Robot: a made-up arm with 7 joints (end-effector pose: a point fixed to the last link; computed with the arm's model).
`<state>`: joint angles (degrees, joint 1 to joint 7).
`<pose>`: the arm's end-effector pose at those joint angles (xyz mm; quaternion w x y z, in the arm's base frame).
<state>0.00 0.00 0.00 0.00 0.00 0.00 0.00</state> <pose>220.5 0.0 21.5 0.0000 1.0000 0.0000 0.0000</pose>
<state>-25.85 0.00 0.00 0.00 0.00 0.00 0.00</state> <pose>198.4 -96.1 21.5 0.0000 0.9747 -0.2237 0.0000</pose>
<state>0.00 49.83 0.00 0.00 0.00 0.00 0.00</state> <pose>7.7 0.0 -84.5 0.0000 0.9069 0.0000 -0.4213</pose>
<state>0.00 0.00 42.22 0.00 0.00 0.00 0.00</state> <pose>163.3 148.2 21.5 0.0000 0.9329 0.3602 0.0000</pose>
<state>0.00 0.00 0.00 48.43 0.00 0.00 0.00</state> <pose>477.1 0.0 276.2 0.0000 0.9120 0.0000 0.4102</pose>
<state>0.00 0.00 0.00 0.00 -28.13 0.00 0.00</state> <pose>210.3 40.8 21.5 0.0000 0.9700 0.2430 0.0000</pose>
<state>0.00 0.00 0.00 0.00 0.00 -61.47 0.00</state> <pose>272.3 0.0 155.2 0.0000 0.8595 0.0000 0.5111</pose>
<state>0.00 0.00 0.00 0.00 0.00 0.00 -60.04</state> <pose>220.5 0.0 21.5 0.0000 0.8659 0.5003 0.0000</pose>
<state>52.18 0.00 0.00 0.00 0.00 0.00 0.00</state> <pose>135.2 174.2 21.5 0.0000 0.8981 0.4398 0.0000</pose>
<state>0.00 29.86 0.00 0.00 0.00 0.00 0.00</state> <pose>103.6 0.0 -64.9 0.0000 0.9662 0.0000 -0.2576</pose>
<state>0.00 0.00 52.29 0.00 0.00 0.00 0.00</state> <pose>134.9 174.4 21.5 0.0000 0.8977 0.4406 0.0000</pose>
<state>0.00 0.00 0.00 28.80 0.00 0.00 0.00</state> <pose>400.1 0.0 147.2 0.0000 0.9686 0.0000 0.2487</pose>
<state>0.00 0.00 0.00 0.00 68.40 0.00 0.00</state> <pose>165.8 -80.4 21.5 0.0000 0.8271 -0.5621 0.0000</pose>
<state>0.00 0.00 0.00 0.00 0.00 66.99 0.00</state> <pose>66.2 0.0 9.1 0.0000 0.8339 0.0000 -0.5519</pose>
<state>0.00 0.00 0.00 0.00 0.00 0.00 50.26</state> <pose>220.5 0.0 21.5 0.0000 0.9053 -0.4247 0.0000</pose>
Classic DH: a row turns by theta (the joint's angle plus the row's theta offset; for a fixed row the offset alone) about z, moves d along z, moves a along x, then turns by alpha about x. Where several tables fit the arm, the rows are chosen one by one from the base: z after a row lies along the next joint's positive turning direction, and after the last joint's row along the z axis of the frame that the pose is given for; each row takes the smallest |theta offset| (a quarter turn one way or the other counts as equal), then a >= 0, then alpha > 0; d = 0 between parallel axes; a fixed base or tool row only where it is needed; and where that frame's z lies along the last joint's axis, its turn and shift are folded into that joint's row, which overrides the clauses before.
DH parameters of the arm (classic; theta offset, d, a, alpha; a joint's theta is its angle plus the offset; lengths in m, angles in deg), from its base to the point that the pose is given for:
joint 1: 0 0.1975 0 -90
joint 2: 0 0 0 90
joint 3: 0 0.2366 0.0656 90
joint 4: 0 0 0.0684 90
joint 5: 0 0.3022 0 90
joint 6: 0 0 0.0865 -90
joint 7: 0 0.1104 0 0

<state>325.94 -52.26 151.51 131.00 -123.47 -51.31 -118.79</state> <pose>-420.7 333.4 207.0 0.2462 -0.8423 -0.3865 0.2838</pose>
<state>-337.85 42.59 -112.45 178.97 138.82 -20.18 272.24</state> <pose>331.1 73.7 721.5 0.3575 0.2080 0.0789 0.9070</pose>
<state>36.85 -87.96 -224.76 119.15 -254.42 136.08 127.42</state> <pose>-434.4 -214.6 -65.2 0.6471 0.6447 0.2597 0.3134</pose>
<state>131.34 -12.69 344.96 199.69 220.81 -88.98 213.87</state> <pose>-3.7 -99.8 639.4 0.8515 -0.1468 -0.5023 -0.0332</pose>
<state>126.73 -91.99 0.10 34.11 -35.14 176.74 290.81</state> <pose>87.5 -28.7 365.0 0.3234 0.1436 0.8901 -0.2873</pose>
